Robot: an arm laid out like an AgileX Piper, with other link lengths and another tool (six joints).
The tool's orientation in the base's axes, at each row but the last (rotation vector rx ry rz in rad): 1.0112, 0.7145, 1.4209; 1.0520, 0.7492, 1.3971; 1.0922, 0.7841, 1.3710; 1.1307, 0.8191, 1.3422; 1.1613, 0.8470, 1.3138; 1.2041, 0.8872, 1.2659
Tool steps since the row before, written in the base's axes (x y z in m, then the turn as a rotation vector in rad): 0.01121, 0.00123, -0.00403, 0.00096, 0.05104, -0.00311; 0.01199, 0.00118, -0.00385, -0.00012, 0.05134, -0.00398; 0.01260, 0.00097, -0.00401, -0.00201, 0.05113, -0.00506; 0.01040, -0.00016, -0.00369, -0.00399, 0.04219, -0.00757; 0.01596, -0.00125, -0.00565, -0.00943, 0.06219, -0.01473; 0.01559, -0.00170, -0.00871, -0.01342, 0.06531, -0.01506
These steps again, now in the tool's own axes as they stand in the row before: 0.00129, -0.00877, 0.00806, 0.04973, -0.00934, -0.00745; 0.00147, -0.00849, 0.00926, 0.04979, -0.00973, -0.00882; 0.00146, -0.00835, 0.01019, 0.04924, -0.01002, -0.01091; 0.00036, -0.00671, 0.00876, 0.03986, -0.01074, -0.01221; -0.00016, -0.00962, 0.01399, 0.05781, -0.01829, -0.02229; -0.00058, -0.01164, 0.01364, 0.06027, -0.01805, -0.02673
